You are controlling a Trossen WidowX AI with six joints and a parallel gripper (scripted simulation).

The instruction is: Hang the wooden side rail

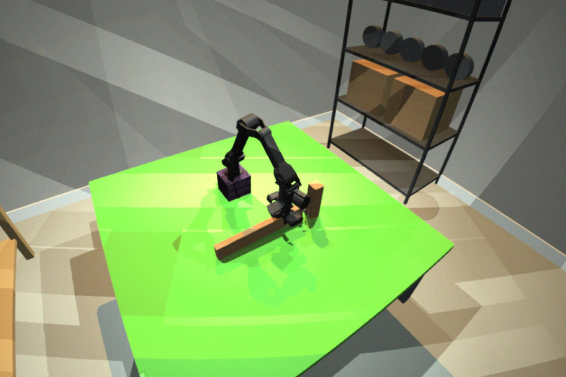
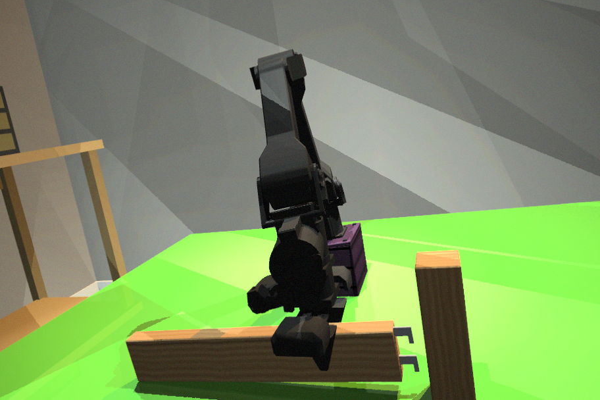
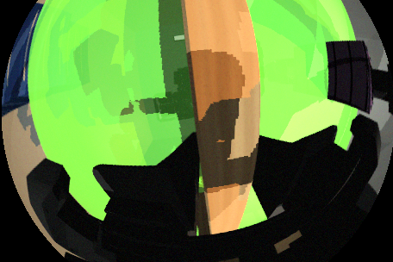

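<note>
The headboard post lies 10 mm ahead of my gripper tip, 160 mm to the left of it and 50 mm above it.
</note>
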